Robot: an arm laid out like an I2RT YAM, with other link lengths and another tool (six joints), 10 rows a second.
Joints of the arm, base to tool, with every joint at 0 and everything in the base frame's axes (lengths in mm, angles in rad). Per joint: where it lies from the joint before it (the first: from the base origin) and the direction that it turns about. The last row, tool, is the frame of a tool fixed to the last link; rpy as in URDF.
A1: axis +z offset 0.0 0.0 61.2
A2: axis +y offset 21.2 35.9 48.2
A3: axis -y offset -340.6 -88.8 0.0
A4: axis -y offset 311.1 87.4 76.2
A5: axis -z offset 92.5 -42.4 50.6
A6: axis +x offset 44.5 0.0 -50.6
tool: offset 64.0 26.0 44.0 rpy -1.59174 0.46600 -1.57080
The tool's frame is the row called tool.
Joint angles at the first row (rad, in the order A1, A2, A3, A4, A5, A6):
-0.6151 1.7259 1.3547 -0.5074 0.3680 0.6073
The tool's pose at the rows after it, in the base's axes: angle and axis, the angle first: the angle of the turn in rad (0 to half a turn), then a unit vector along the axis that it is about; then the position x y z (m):
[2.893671, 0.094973, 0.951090, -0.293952, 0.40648, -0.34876, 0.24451]
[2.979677, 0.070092, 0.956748, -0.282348, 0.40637, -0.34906, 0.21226]
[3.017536, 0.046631, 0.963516, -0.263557, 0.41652, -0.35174, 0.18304]
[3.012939, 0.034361, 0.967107, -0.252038, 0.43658, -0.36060, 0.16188]
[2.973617, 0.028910, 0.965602, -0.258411, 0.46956, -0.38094, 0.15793]
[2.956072, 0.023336, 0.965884, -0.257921, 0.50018, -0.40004, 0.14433]
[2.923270, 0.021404, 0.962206, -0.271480, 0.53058, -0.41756, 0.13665]
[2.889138, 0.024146, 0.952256, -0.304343, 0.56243, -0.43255, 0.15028]
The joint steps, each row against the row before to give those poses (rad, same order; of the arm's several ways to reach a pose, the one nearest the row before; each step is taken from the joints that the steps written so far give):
0.0030 0.0058 -0.0646 -0.0737 0.0262 -0.0243
-0.0015 0.0459 -0.0138 -0.0172 0.0154 -0.0429
0.0000 0.0644 0.0106 0.0062 -0.0199 -0.0354
0.0015 0.0796 0.0444 0.0275 -0.0261 -0.0169
0.0000 0.0966 0.1101 0.0292 -0.0154 -0.0153
0.0000 0.1089 0.1180 0.0062 -0.0138 -0.0108
0.0046 0.0952 0.1105 0.0290 0.0030 -0.0076
0.0138 0.0753 0.1364 0.0078 0.0398 -0.0046

